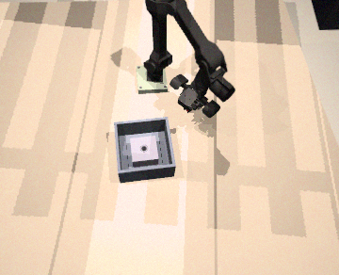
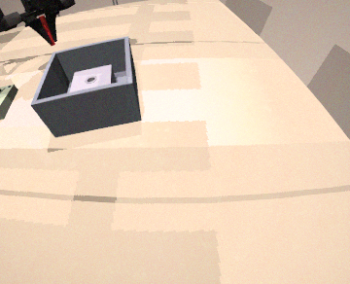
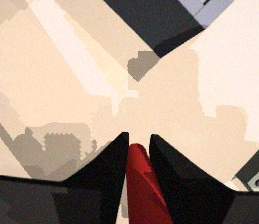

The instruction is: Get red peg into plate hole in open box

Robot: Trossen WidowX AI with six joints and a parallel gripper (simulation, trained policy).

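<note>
My gripper tip is 130 mm short of the plate, 150 mm to the left of it and 50 mm above it. The rest, counted from my gripper tip: dark box (130 mm ahead, 150 mm to the right, 70 mm below); red peg (10 mm behind, 10 mm to the left, 30 mm above).
</note>
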